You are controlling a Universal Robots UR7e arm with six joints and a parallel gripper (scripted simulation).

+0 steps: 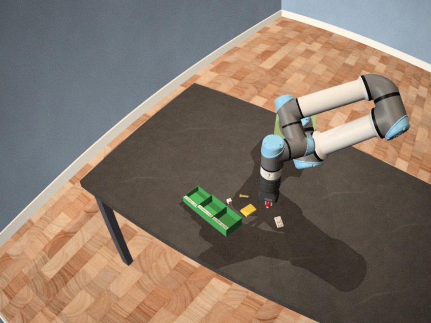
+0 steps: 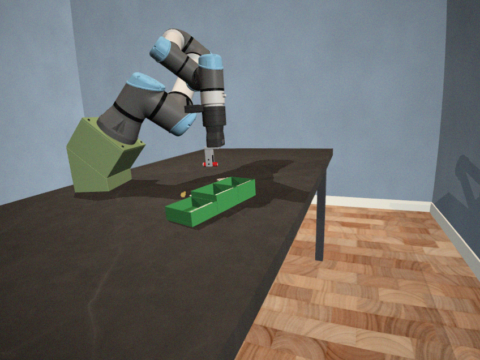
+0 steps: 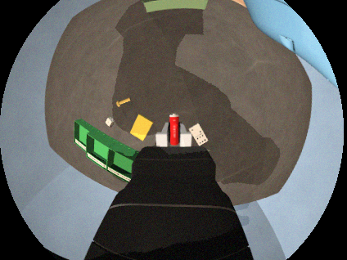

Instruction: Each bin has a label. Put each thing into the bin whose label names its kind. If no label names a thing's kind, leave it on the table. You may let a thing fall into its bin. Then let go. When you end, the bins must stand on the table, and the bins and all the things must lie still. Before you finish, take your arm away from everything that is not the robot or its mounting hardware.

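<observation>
Now: the flat yellow block 4 cm ahead of my hand, 7 cm to the right of it and 8 cm below it. The rest, counted from my hand: white domino 1 cm ahead, 6 cm to the left, 8 cm below; brass bolt 14 cm to the right, 8 cm below; red battery 1 cm below.
</observation>
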